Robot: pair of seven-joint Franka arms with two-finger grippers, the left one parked.
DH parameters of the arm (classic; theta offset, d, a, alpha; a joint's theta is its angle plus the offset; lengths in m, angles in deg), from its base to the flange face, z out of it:
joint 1: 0 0.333 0 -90
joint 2: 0 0 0 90
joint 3: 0 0.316 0.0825 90
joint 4: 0 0 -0.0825 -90
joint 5: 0 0.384 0 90
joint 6: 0 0 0.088 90
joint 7: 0 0.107 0 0
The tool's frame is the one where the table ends.
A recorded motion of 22 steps. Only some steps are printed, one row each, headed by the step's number.
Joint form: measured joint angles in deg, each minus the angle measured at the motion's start. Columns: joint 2, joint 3, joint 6, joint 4, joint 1, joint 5, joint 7.
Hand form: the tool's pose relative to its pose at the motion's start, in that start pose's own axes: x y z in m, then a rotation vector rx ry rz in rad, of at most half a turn. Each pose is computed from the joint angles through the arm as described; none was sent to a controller.
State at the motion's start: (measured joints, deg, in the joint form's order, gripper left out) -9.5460 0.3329 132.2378 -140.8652 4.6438 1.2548 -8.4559
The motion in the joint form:
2: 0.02 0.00 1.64 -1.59 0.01 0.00 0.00
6: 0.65 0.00 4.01 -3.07 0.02 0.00 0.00
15: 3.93 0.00 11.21 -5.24 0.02 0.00 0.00
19: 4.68 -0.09 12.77 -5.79 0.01 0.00 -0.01
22: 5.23 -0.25 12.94 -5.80 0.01 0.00 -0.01
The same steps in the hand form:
2: -0.0055 -0.0006 0.0094 -0.0005 0.0005 0.0003
6: -0.0093 -0.0008 0.0216 -0.0017 0.0049 0.0007
15: -0.0099 -0.0001 0.0515 -0.0074 0.0349 0.0020
19: -0.0111 0.0007 0.0587 -0.0083 0.0394 0.0038
22: -0.0114 0.0020 0.0628 -0.0073 0.0327 0.0067

